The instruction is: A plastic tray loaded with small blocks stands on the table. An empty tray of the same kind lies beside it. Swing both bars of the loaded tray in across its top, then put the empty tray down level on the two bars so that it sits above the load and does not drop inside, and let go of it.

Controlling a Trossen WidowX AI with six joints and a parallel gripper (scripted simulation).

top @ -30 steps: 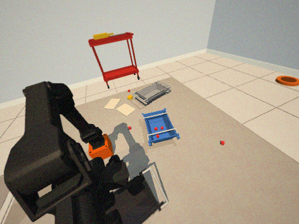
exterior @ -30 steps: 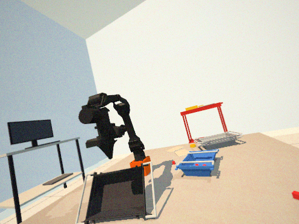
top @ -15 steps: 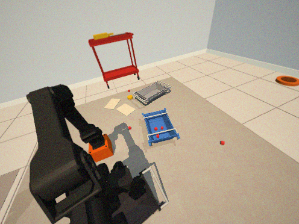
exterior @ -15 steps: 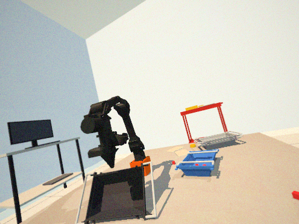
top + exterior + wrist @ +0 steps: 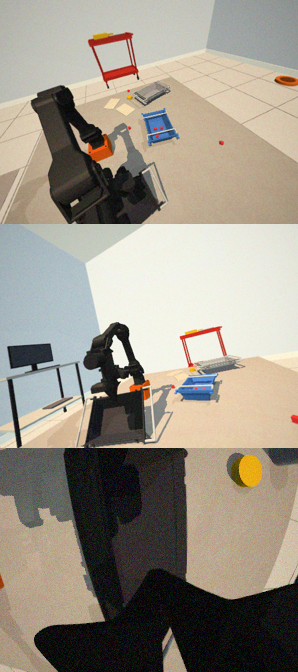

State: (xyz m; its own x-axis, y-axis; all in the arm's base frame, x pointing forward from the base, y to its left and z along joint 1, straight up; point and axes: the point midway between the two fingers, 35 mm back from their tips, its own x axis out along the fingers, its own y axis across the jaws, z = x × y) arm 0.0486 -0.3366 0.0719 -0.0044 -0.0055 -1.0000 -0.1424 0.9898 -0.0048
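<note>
The dark tray lies 5 cm below my gripper tip and 2 cm to the right of it.
</note>
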